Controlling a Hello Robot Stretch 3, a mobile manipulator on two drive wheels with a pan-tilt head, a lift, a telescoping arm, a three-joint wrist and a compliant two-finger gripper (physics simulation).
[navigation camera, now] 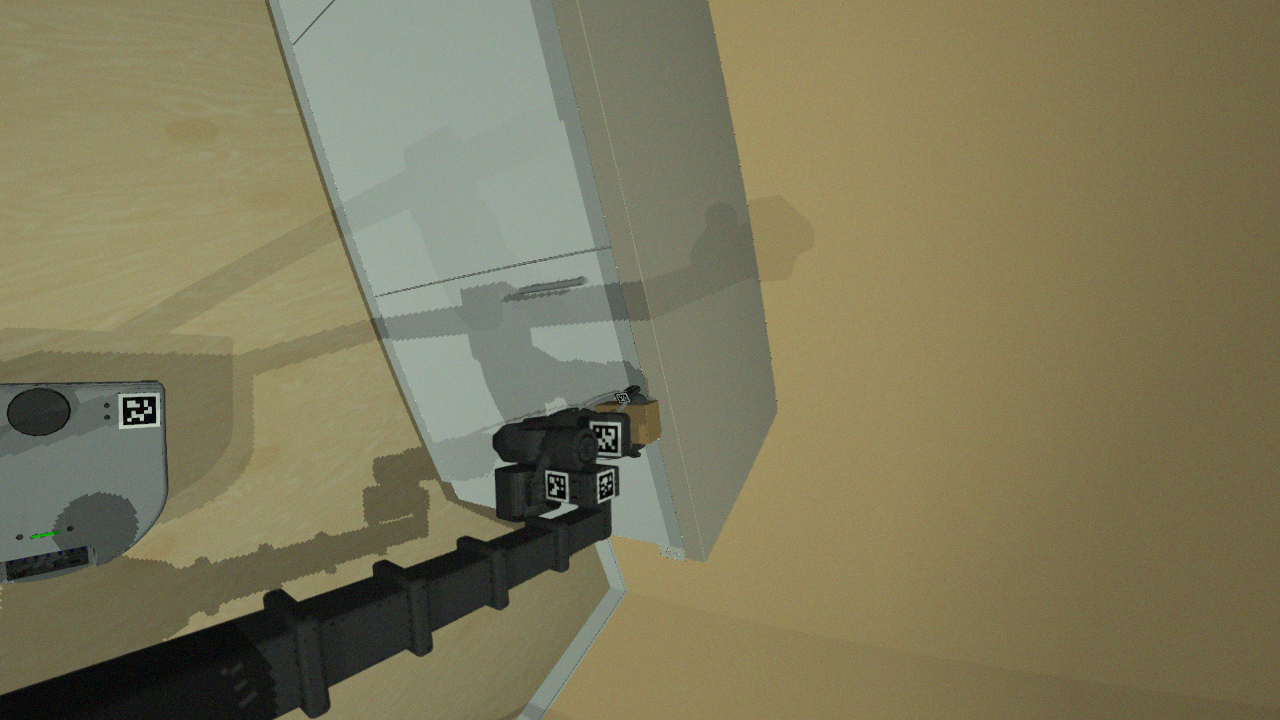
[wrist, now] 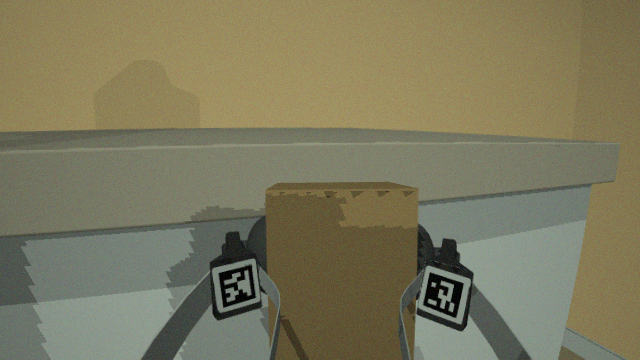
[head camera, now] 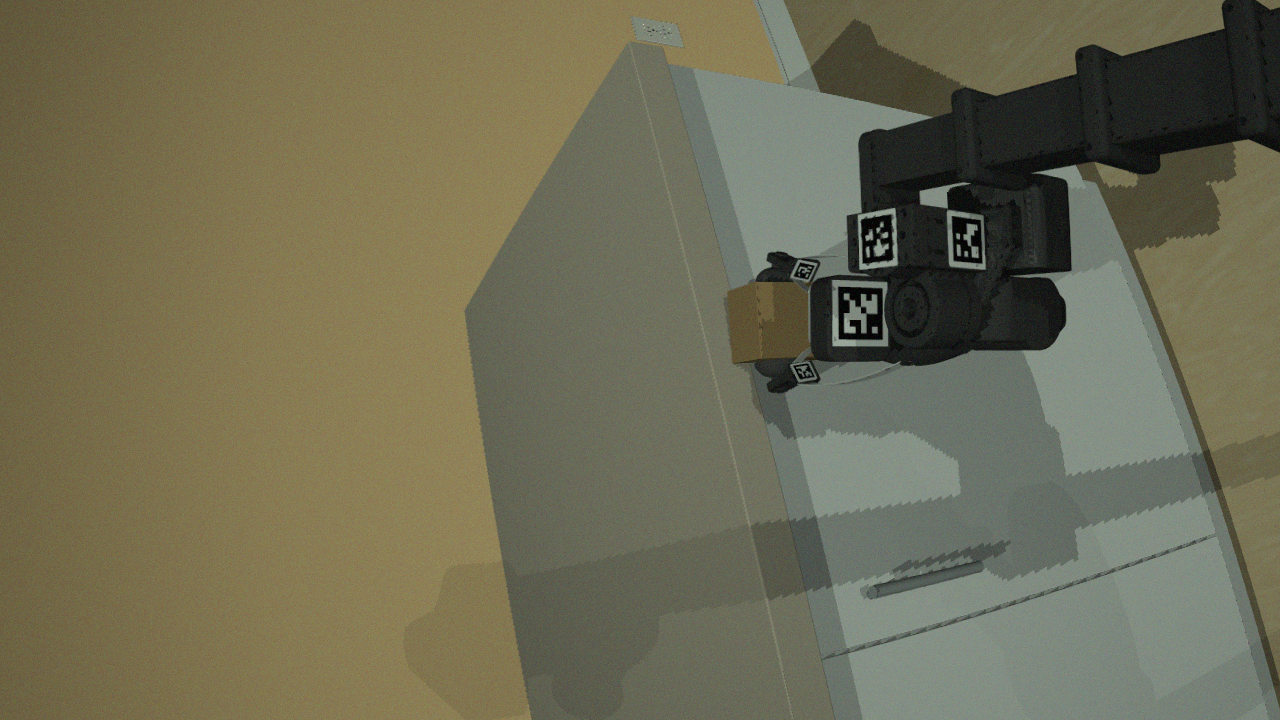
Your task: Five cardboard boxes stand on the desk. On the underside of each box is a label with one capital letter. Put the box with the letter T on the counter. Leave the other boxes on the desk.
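Frame: origin at the robot's base, x left, y down, z back, level; millimetres.
Where they show: gripper, fingertip midpoint: (navigation camera: 640,420) (wrist: 338,243) (head camera: 765,323); robot's base, origin of the base link: (navigation camera: 42,409).
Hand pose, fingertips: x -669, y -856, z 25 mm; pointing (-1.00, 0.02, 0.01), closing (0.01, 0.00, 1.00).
Note:
Things, the pixels of their centre, and the offset from my fingertips. "spot": a spot on its surface instead.
- brown cardboard box, body centre: (wrist: 337,279) (head camera: 791,322) (navigation camera: 627,421) dy +8, dx +26, dz +0 mm
- bar handle, surface spot: (head camera: 926,580) (navigation camera: 552,285) spot: dy +107, dx +92, dz -220 mm
- wall outlet, body centre: (head camera: 657,31) (navigation camera: 672,552) dy +456, dx -1000, dz +670 mm
A brown cardboard box (head camera: 747,324) (navigation camera: 648,420) (wrist: 342,280) is between the two finger pads of my gripper (head camera: 776,320) (navigation camera: 636,423) (wrist: 338,243), which is shut on it. Both pads press on its sides. The box is held in front of the counter (head camera: 590,358) (navigation camera: 693,161) (wrist: 125,185), near the end of its front edge. In the wrist view the box's upper face shows lower in the picture than the counter's top edge. The label on the box does not show, so its letter cannot be read. The desk and the other boxes do not show.
The pale cabinet front (head camera: 895,483) (navigation camera: 447,98) (wrist: 520,280) with a bar handle (head camera: 926,580) (navigation camera: 550,286) is below the counter top. A tan wall (head camera: 223,268) (navigation camera: 984,268) (wrist: 350,60) stands behind it. My base (navigation camera: 80,474) is on the wood floor. A wall outlet (head camera: 657,32) is beyond the counter's end.

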